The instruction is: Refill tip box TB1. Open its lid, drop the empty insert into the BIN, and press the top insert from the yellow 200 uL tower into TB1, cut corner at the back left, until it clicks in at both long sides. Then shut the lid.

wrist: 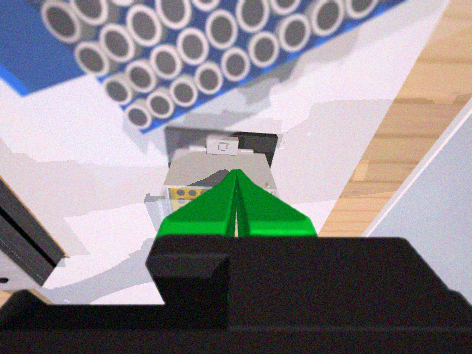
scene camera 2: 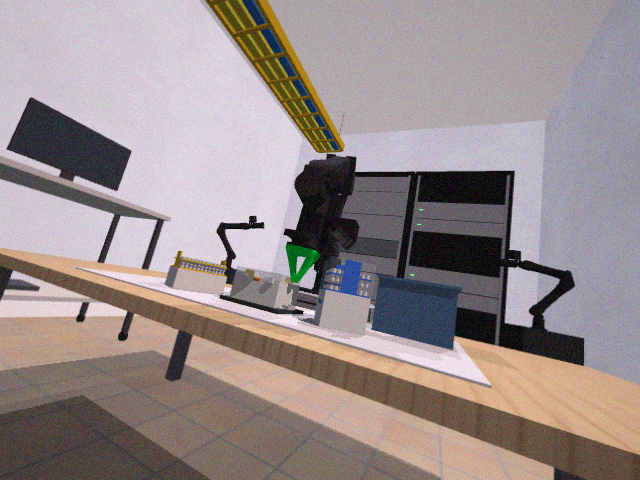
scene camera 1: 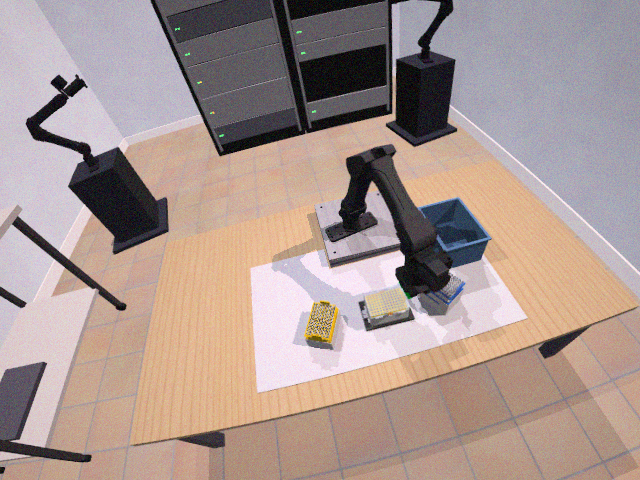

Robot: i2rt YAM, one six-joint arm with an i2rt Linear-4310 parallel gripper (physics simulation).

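Tip box TB1 (scene camera 1: 386, 304) (scene camera 2: 261, 294) (wrist: 220, 170) stands on a dark base at mid-mat. Its clear lid looks down over the yellow insert in the scene views; whether it is fully closed is hard to tell. The yellow tower (scene camera 1: 321, 324) (scene camera 2: 196, 279) stands to its left in scene camera 1, with a yellow insert on top. My gripper (scene camera 1: 407, 295) (scene camera 2: 295, 281) (wrist: 236, 177) is shut and empty, its green fingertips together by TB1's right end. Contact is unclear. The blue BIN (scene camera 1: 469, 255) (scene camera 2: 413, 315) stands at the right; the visible part of its inside shows no insert.
A blue-topped tip tower (scene camera 1: 436, 305) (scene camera 2: 343, 310) (wrist: 165, 65) stands between TB1 and the BIN, close beside the gripper, with its blue top tilted. The arm's base plate (scene camera 1: 364, 254) lies behind the white mat (scene camera 1: 289, 356). The wooden table (scene camera 1: 196, 330) extends around the mat.
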